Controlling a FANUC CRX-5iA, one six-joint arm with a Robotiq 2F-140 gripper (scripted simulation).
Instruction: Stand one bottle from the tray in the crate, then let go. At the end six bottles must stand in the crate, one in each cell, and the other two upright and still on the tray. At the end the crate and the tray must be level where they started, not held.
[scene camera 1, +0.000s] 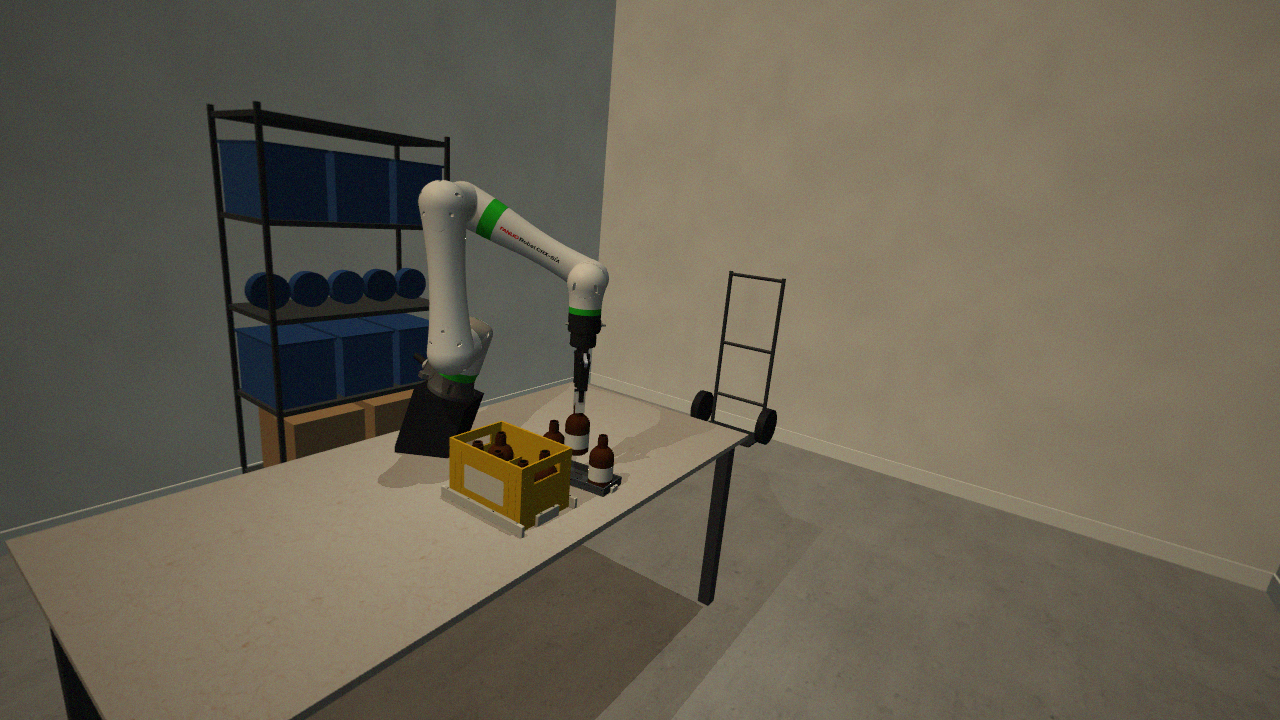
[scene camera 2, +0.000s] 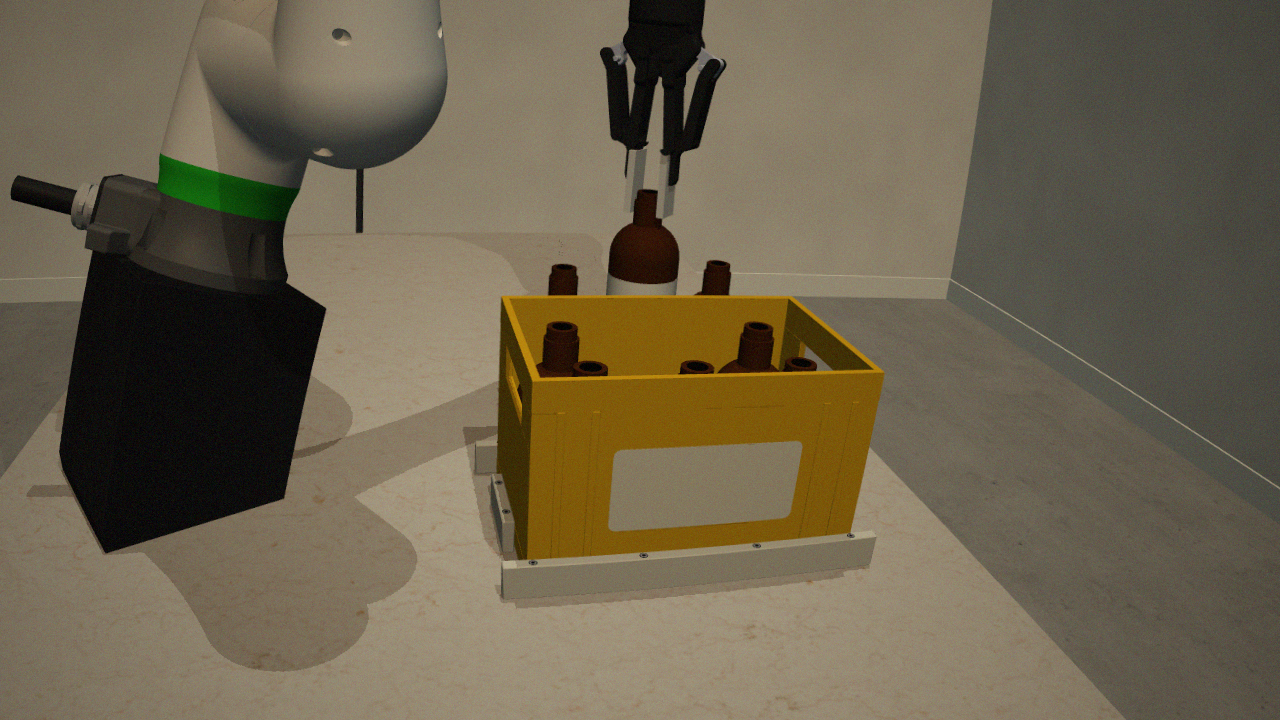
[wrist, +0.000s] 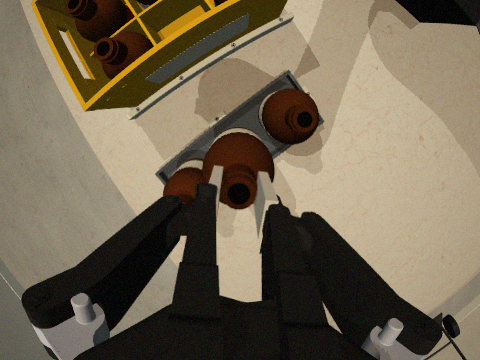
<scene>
My gripper (scene camera 2: 648, 213) is 96 cm from the lens. A brown bottle (scene camera 2: 644, 256): 94 cm from the lens.
</scene>
